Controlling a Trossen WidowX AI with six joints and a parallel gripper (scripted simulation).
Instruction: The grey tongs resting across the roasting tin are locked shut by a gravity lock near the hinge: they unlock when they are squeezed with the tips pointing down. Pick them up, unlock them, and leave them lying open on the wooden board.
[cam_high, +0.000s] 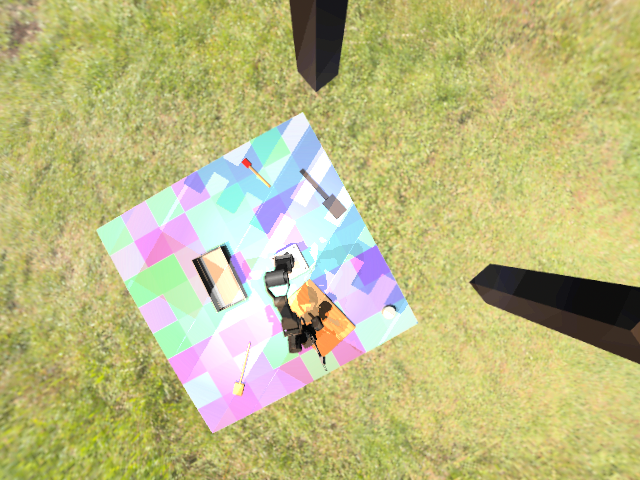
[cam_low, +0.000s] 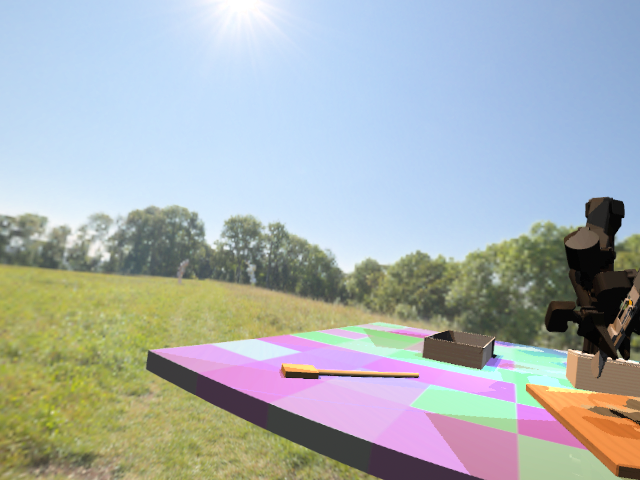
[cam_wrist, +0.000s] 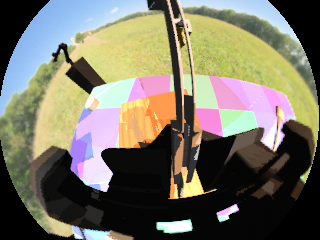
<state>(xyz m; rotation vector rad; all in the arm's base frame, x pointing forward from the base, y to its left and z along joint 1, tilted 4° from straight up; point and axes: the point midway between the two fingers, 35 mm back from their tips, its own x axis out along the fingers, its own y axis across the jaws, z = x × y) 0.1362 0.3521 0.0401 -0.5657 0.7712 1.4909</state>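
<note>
Now: the wooden board 4 cm behind my gripper tip, 3 cm to the right of it and 11 cm below it. From my gripper tip the other things lie so: roasting tin 20 cm ahead, 52 cm to the right, 9 cm below; dark spatula 50 cm behind, 51 cm to the right, 11 cm below; small white disc 36 cm behind, 19 cm to the left, 10 cm below.
</note>
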